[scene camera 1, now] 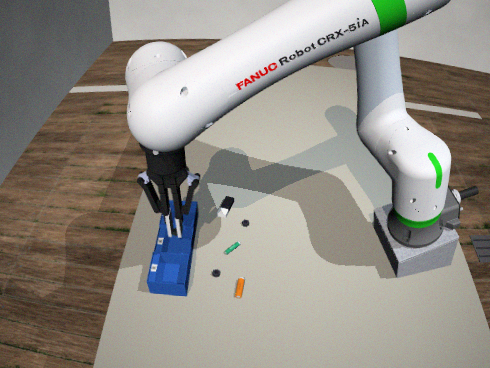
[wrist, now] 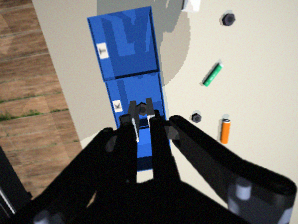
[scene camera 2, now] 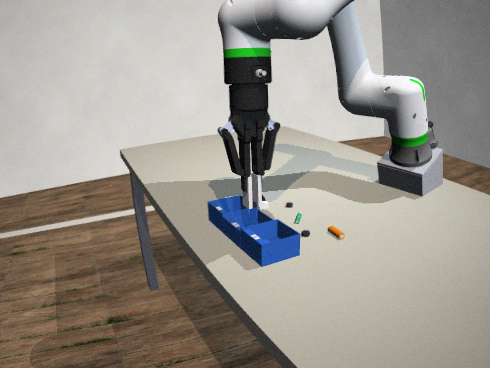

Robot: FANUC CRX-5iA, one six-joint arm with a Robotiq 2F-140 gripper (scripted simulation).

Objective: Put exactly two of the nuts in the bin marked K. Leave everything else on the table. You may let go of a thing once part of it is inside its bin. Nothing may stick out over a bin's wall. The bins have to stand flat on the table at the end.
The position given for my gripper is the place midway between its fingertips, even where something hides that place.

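Observation:
My gripper point(scene camera 2: 252, 205) is visible, as well as at point(scene camera 1: 175, 232) and point(wrist: 142, 108). A blue three-compartment bin point(scene camera 2: 229, 215) is visible too; further views of the bin: point(scene camera 1: 172, 264) and point(wrist: 125, 45).

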